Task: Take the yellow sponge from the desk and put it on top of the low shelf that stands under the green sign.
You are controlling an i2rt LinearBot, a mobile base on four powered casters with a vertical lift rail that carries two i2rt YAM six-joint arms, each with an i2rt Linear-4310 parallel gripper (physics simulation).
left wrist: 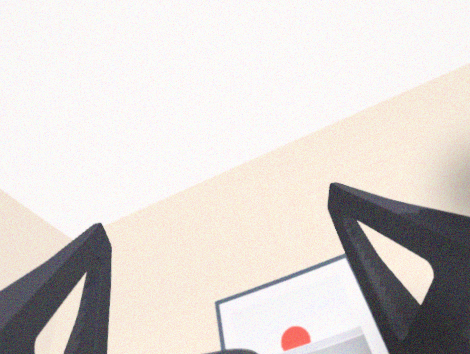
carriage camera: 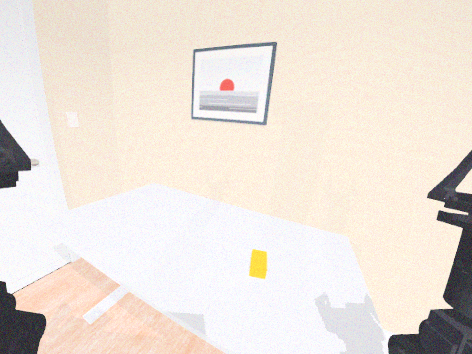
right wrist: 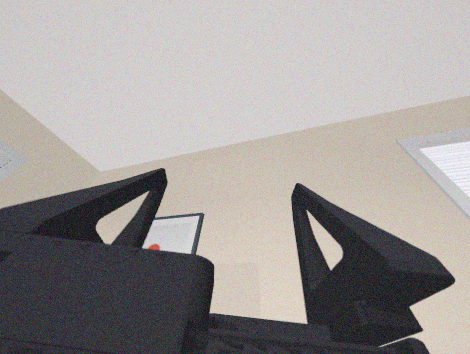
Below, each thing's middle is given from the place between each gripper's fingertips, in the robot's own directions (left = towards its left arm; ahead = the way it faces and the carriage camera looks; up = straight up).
Now: right hand 98 cm short of the framed picture (carriage camera: 233, 83), 39 cm to the right of it and 24 cm below it.
I see my left gripper 99 cm short of the framed picture, 24 cm to the left of it and 24 cm below it.
